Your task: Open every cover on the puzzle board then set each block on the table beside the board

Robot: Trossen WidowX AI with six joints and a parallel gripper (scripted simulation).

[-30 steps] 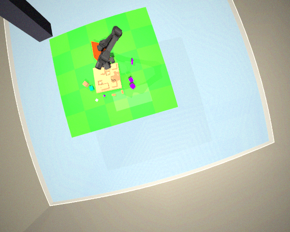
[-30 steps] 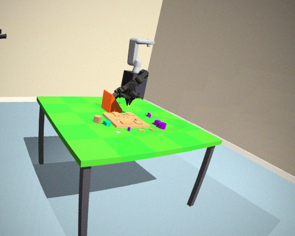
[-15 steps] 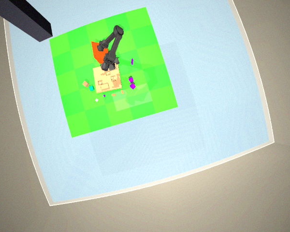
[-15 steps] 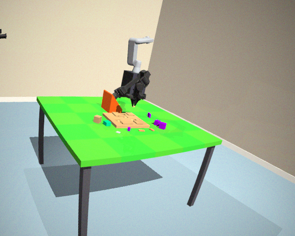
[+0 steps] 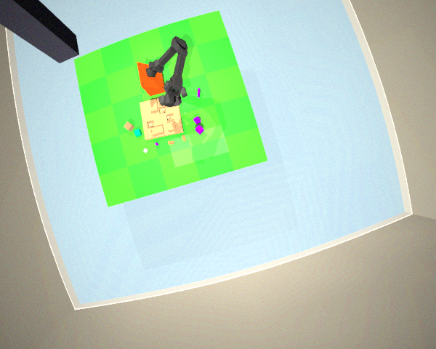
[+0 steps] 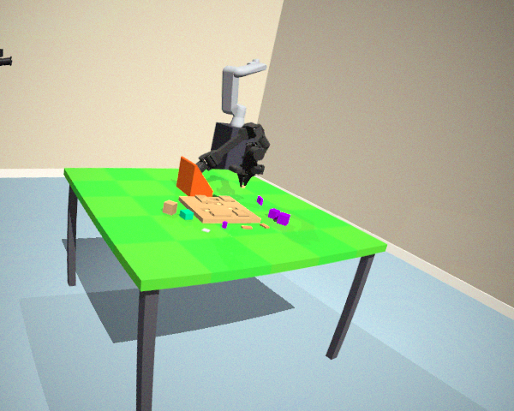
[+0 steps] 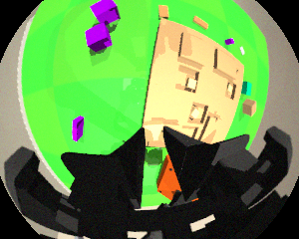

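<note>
Now: the tan puzzle board 13 cm to the right of my gripper tip, 9 cm below it and 4 cm ahead of it. The rest, counted from my gripper tip: teal block: 36 cm to the right, 10 cm below, 10 cm ahead; then purple stick: 17 cm to the left, 9 cm below, 5 cm behind; then tan cube: 41 cm to the right, 9 cm below, 4 cm ahead.
</note>
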